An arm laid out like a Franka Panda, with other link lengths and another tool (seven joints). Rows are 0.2 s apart.
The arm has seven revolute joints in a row. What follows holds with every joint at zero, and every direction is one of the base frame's.
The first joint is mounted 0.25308 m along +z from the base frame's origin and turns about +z.
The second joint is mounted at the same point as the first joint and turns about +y.
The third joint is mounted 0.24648 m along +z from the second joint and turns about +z.
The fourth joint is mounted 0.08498 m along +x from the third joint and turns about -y.
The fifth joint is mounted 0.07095 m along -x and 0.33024 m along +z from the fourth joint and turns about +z.
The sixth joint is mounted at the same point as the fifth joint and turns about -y.
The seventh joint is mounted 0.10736 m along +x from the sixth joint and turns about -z.
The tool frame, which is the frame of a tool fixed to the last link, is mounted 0.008 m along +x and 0.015 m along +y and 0.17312 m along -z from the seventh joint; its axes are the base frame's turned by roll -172.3, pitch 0 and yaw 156.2 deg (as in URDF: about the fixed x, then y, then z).
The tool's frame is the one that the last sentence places.
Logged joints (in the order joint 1, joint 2, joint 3, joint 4, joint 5, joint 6, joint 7), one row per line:
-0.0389, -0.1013, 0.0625, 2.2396, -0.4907, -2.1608, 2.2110
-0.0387, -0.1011, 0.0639, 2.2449, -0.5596, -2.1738, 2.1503
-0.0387, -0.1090, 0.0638, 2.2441, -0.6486, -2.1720, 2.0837
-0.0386, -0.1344, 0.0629, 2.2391, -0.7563, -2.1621, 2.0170
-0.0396, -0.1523, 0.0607, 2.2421, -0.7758, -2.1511, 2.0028
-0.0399, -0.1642, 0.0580, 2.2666, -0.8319, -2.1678, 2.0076
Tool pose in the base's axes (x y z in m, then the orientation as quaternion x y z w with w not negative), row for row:
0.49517, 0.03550, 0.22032, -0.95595, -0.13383, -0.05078, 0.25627
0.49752, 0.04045, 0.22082, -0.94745, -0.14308, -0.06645, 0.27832
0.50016, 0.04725, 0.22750, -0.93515, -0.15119, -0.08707, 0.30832
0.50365, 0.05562, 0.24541, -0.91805, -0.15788, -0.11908, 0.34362
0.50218, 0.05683, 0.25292, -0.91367, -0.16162, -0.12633, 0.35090
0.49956, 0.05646, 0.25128, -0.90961, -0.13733, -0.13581, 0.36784
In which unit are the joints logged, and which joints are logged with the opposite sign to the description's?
The joints are logged in radians. Opposite sign: joint 4, joint 5, joint 6.
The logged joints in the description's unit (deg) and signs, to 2 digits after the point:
-2.23, -5.80, 3.58, -128.32, 28.12, 123.80, 126.68
-2.22, -5.79, 3.66, -128.62, 32.06, 124.55, 123.20
-2.22, -6.25, 3.66, -128.58, 37.16, 124.45, 119.39
-2.21, -7.70, 3.60, -128.29, 43.33, 123.88, 115.57
-2.27, -8.73, 3.48, -128.46, 44.45, 123.25, 114.75
-2.29, -9.41, 3.32, -129.87, 47.66, 124.21, 115.03

